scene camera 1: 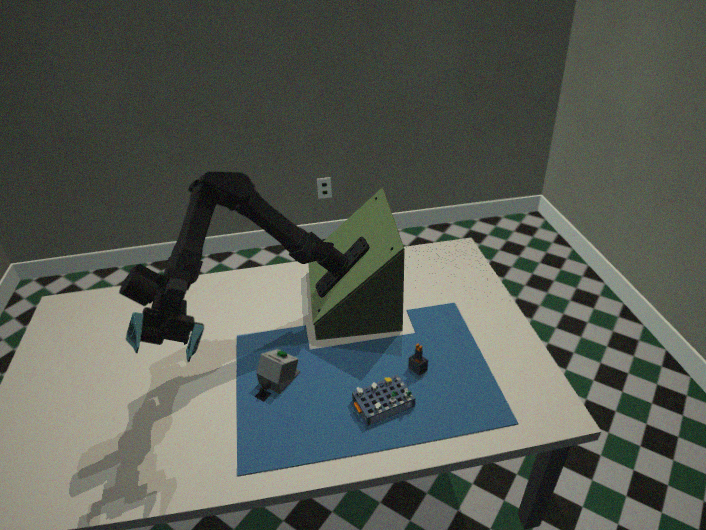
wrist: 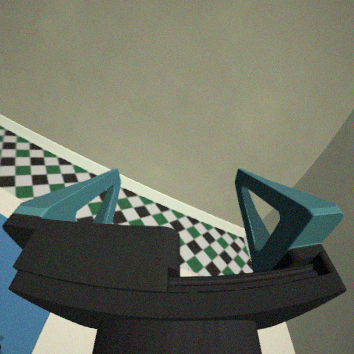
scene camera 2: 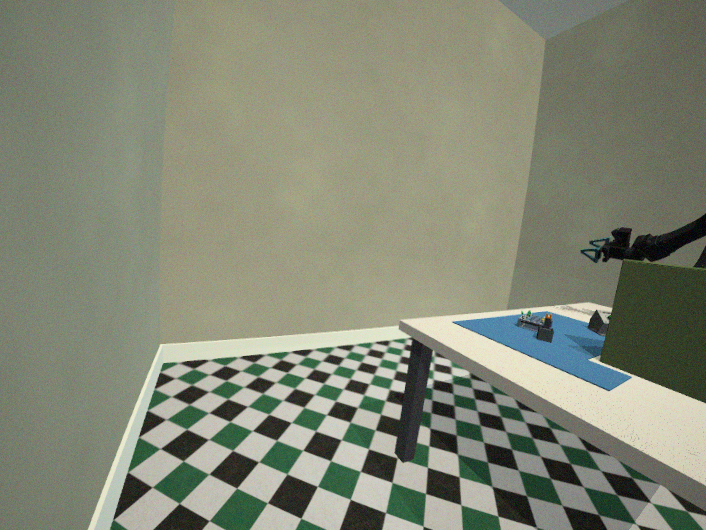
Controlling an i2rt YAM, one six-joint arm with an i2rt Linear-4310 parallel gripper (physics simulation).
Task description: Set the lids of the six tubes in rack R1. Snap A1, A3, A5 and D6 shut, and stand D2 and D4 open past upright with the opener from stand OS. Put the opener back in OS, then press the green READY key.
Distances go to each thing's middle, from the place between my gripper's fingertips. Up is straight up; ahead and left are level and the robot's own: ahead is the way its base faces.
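There is the grey box with green button (scene camera 1: 276, 369), and I see it 17 cm behind my hand, 20 cm to the left of it and 28 cm below it.
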